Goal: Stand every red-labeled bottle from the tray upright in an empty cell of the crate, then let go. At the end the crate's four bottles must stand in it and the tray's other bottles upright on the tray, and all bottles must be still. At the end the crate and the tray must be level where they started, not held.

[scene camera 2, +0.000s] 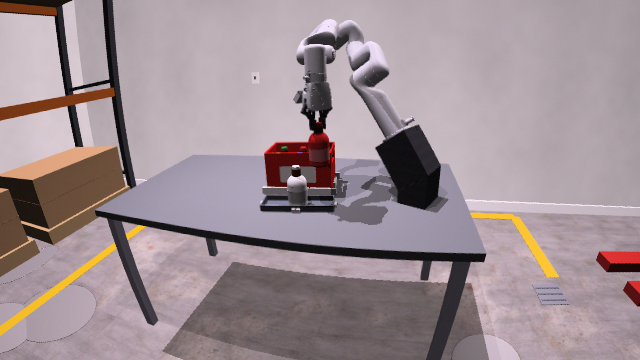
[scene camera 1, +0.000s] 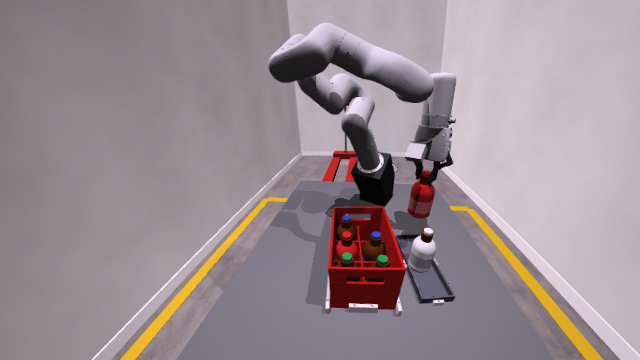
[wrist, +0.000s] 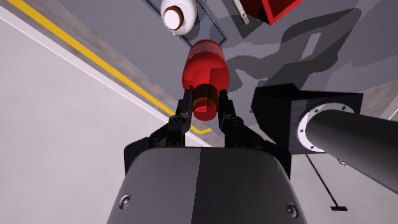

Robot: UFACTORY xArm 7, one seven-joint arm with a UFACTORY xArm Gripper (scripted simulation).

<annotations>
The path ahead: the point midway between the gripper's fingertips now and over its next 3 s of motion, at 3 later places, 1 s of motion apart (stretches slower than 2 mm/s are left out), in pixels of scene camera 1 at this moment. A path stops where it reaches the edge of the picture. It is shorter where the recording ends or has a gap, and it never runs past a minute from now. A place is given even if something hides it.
My gripper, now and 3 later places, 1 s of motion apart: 425,179; 426,174; 423,173; 410,174
</annotations>
